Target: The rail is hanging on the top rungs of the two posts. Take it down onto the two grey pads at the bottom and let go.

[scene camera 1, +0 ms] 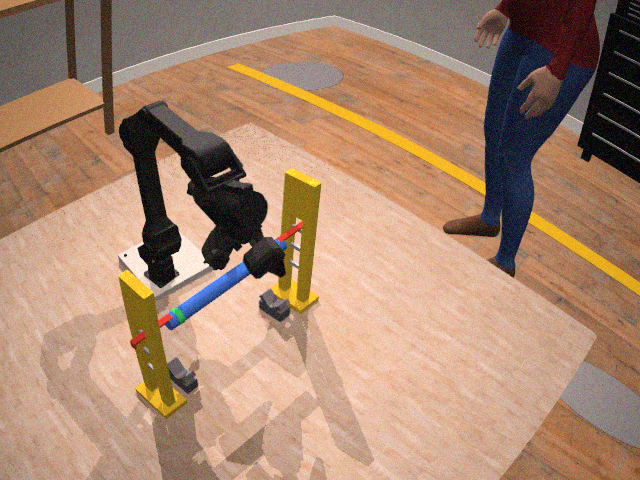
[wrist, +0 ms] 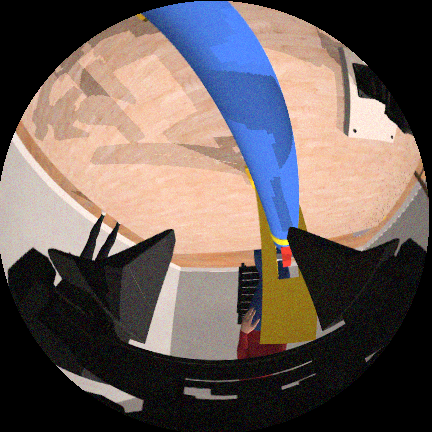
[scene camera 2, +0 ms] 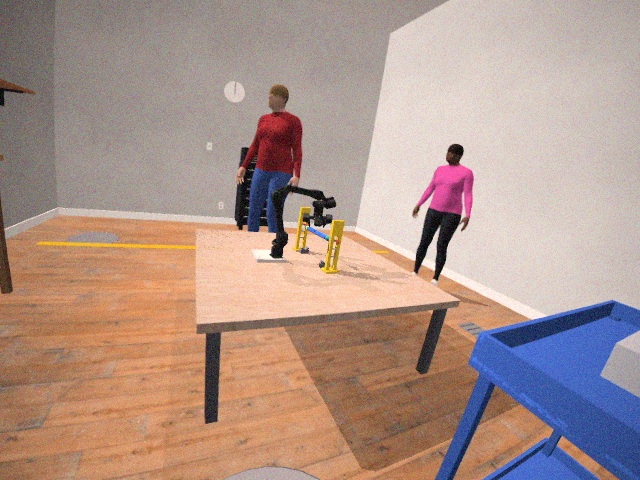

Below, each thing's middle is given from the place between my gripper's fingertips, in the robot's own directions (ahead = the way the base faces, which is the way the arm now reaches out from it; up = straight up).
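There is the blue rail (wrist: 223, 51), and my gripper is 2 cm above it, 4 cm past it and 8 cm to the left of it.
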